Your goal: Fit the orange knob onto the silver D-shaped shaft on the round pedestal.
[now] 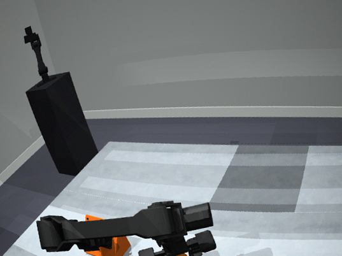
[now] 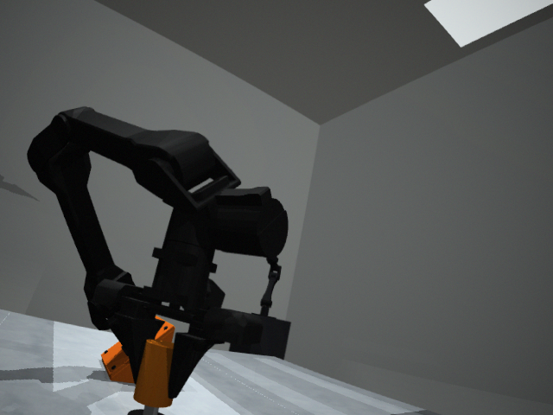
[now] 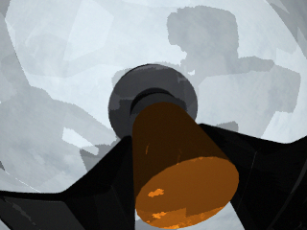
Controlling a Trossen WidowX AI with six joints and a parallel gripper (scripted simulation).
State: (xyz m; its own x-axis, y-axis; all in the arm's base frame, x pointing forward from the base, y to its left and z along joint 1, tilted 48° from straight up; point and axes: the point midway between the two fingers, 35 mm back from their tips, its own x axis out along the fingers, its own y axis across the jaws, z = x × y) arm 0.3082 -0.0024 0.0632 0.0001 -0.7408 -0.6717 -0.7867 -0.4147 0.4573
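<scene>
My gripper tip is now 4 cm above the round dark pedestal. From my gripper tip the other things lie so: orange knob (3 cm above).
</scene>
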